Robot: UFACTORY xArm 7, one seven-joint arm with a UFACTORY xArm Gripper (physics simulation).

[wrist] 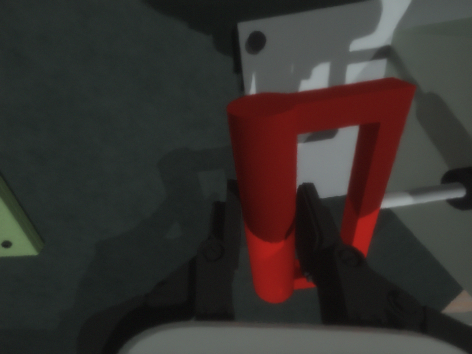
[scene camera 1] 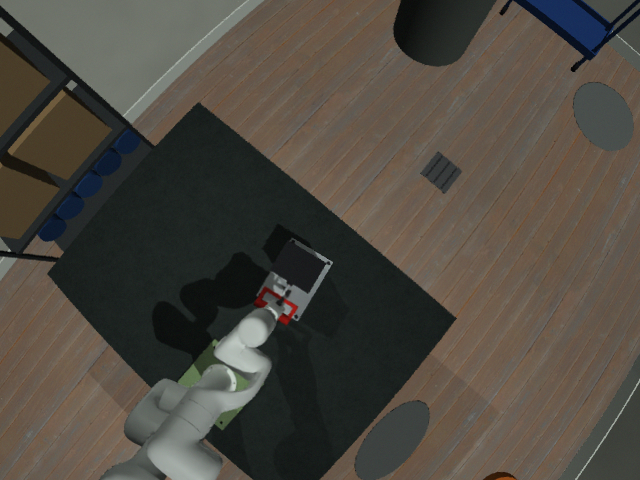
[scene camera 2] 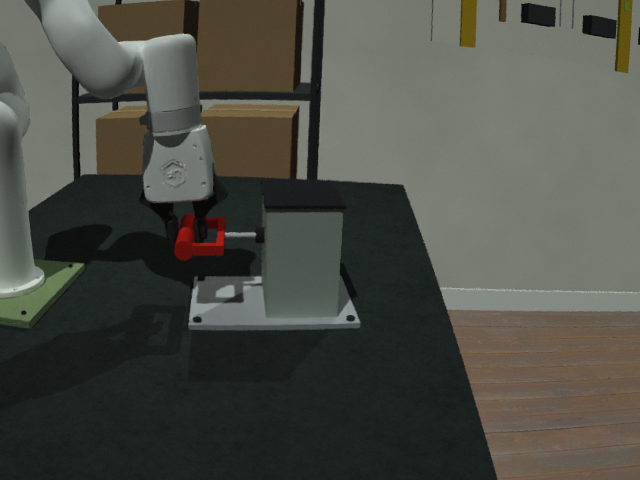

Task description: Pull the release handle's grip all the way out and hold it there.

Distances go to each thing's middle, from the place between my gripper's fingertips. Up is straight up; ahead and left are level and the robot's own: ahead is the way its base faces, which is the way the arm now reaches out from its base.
Scene:
The light base plate (scene camera 2: 218,302) lies 120 mm ahead of my hand and 90 mm below it.

